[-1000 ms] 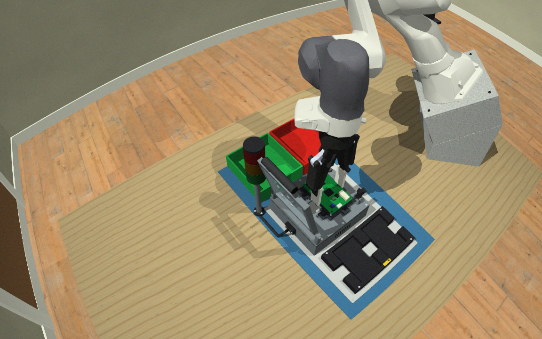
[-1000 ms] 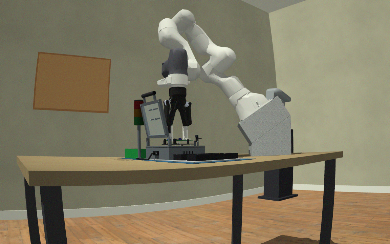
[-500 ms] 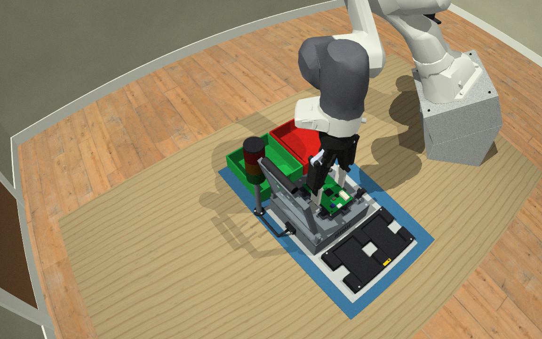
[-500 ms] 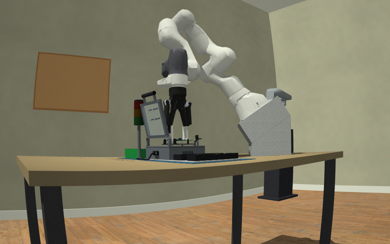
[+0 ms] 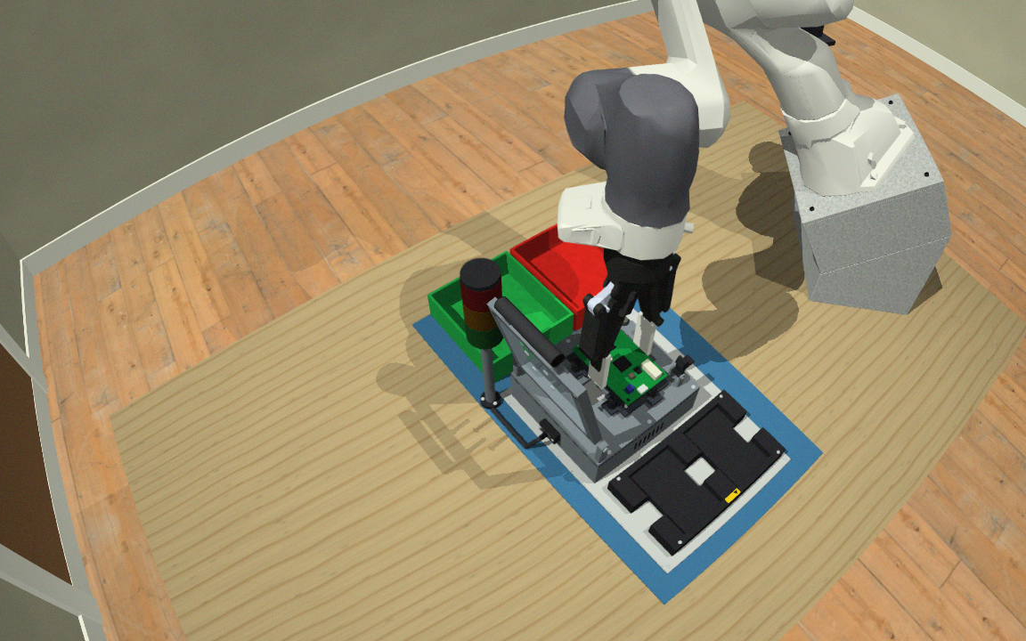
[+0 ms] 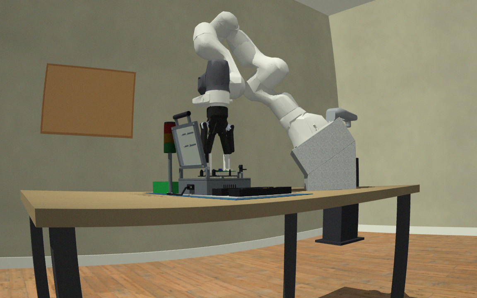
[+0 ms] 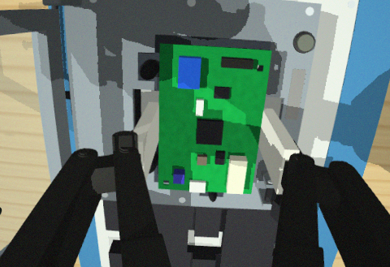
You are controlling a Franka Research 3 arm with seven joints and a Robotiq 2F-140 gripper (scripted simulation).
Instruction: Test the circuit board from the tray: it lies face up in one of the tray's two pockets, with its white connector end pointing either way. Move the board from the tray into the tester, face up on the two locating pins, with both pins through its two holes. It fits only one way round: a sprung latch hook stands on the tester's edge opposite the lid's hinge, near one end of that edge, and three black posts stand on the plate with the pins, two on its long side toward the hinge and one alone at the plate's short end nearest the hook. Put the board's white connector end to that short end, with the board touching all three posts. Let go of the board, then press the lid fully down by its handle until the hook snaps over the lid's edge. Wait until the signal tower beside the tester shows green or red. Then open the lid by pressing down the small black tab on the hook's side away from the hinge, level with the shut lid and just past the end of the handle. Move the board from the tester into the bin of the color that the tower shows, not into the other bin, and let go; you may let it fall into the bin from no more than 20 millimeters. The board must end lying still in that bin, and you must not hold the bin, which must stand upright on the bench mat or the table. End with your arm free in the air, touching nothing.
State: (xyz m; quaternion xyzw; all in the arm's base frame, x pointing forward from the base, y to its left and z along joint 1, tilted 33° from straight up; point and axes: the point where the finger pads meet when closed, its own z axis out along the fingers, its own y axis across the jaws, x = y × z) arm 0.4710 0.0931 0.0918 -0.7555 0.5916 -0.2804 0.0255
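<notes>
Now: the green circuit board 2 cm below my hand. Round my hand: clear lid 12 cm ahead, 8 cm above, 2 cm to the left; latch hook 7 cm behind, 5 cm to the left, 2 cm below; tester plate 4 cm below, 1 cm to the left, 1 cm ahead.
</notes>
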